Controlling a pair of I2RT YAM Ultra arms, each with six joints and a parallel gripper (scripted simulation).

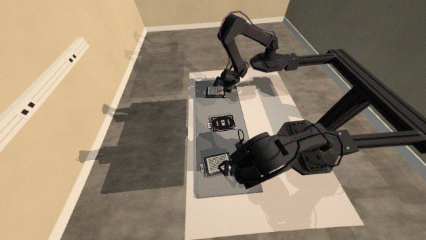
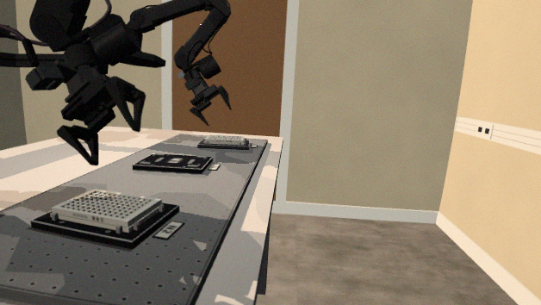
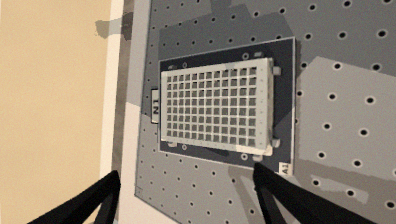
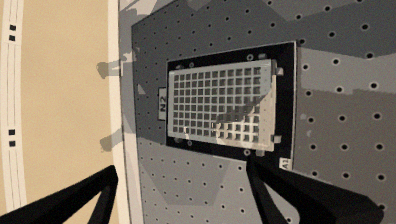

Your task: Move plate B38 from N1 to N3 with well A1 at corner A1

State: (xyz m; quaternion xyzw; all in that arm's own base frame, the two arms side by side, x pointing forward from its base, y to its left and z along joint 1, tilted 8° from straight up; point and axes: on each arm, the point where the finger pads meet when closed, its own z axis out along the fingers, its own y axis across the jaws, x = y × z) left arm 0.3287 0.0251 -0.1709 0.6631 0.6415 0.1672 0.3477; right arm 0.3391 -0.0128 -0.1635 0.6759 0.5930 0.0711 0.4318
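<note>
Right now the grey perforated deck is 350 mm to the right of my left hand and 90 mm below it. Also, from my left hand: plate (30 mm ahead, 640 mm to the right, 70 mm below).
</note>
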